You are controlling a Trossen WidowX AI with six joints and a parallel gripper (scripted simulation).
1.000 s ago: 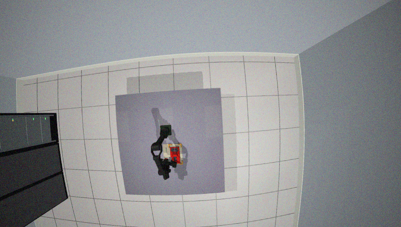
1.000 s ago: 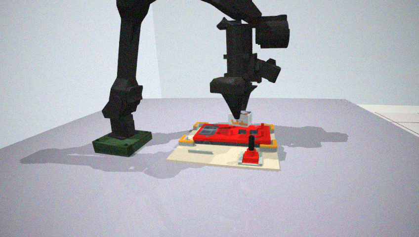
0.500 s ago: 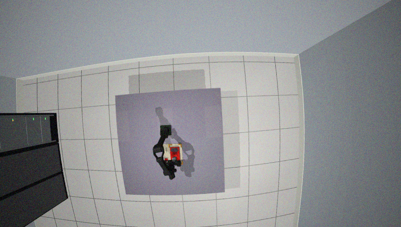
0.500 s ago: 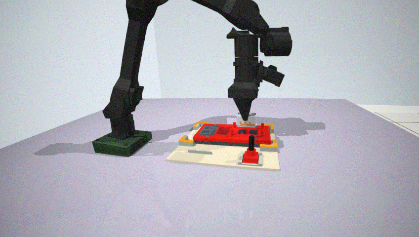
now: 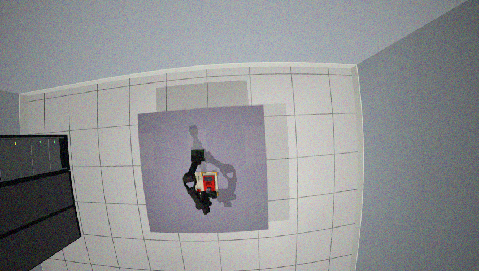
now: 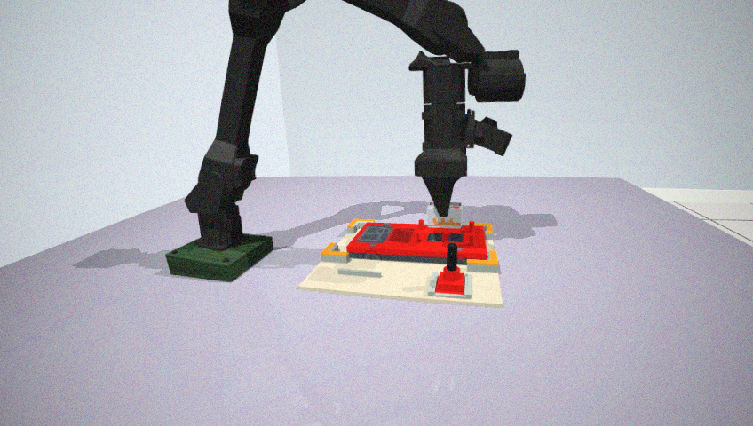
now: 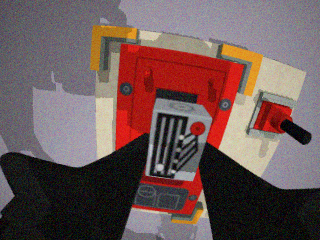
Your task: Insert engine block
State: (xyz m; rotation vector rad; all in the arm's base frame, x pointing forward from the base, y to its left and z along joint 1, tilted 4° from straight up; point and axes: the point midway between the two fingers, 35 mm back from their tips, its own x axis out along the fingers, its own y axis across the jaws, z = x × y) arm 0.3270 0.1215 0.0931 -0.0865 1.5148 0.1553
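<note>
The engine block lies 10 mm below my gripper tip. The rest, counted from my gripper tip: black upright peg 30 mm ahead, 110 mm to the right, 30 mm below.
</note>
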